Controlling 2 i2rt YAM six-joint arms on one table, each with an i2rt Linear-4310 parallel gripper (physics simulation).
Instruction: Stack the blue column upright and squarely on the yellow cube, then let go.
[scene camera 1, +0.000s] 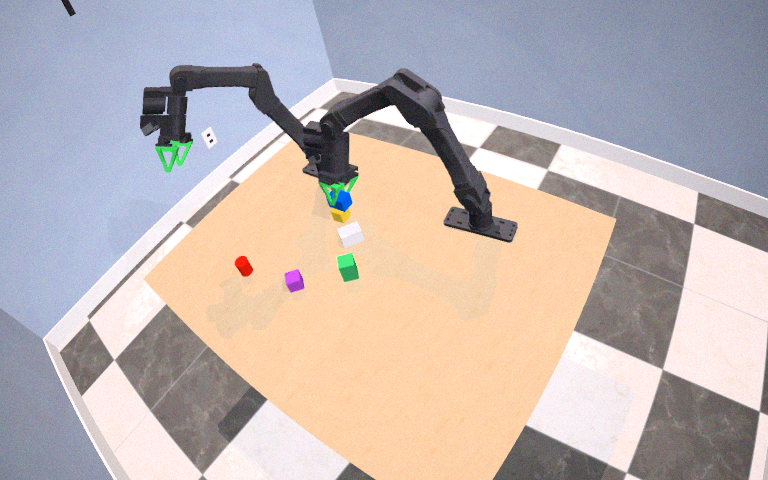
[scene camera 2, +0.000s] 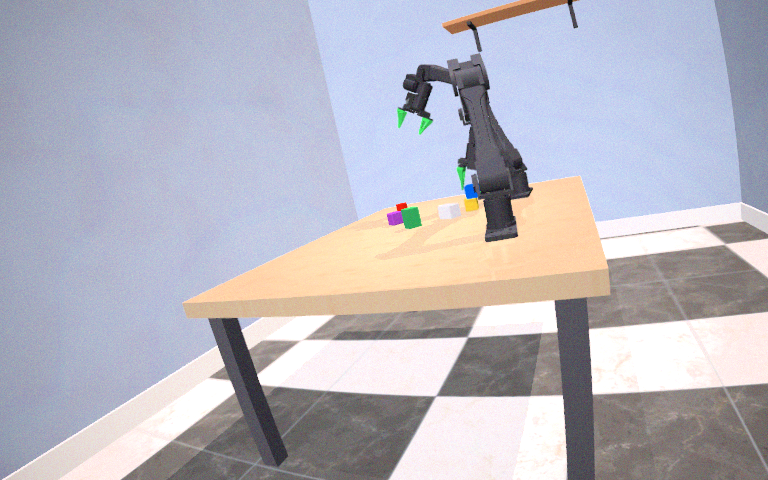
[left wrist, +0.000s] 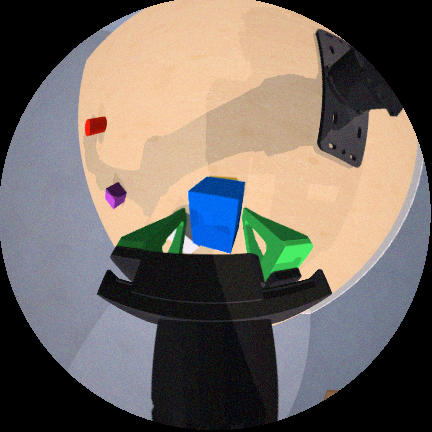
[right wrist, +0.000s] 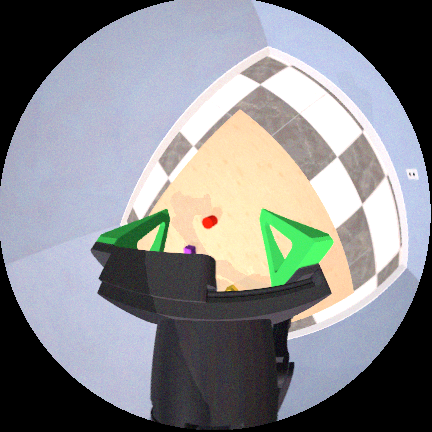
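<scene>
The blue column (scene camera 1: 343, 199) (scene camera 2: 470, 190) (left wrist: 215, 212) stands upright on the yellow cube (scene camera 1: 340, 214) (scene camera 2: 471, 204), of which only a sliver (left wrist: 227, 177) shows in the left wrist view. My left gripper (scene camera 1: 336, 193) (left wrist: 213, 212) is open around the column, its green fingers standing slightly apart from the column's sides. My right gripper (scene camera 1: 174, 156) (scene camera 2: 411, 122) (right wrist: 214, 213) is open and empty, high above the table's far left edge.
A white cube (scene camera 1: 350, 233) (scene camera 2: 449, 210), a green block (scene camera 1: 348, 267) (scene camera 2: 411, 216), a purple cube (scene camera 1: 294, 280) (scene camera 2: 394, 217) (left wrist: 115, 195) and a red cylinder (scene camera 1: 243, 265) (left wrist: 95, 125) (right wrist: 209, 221) lie on the wooden table (scene camera 1: 425, 330). The left arm's base plate (scene camera 1: 479, 224) is bolted at the right.
</scene>
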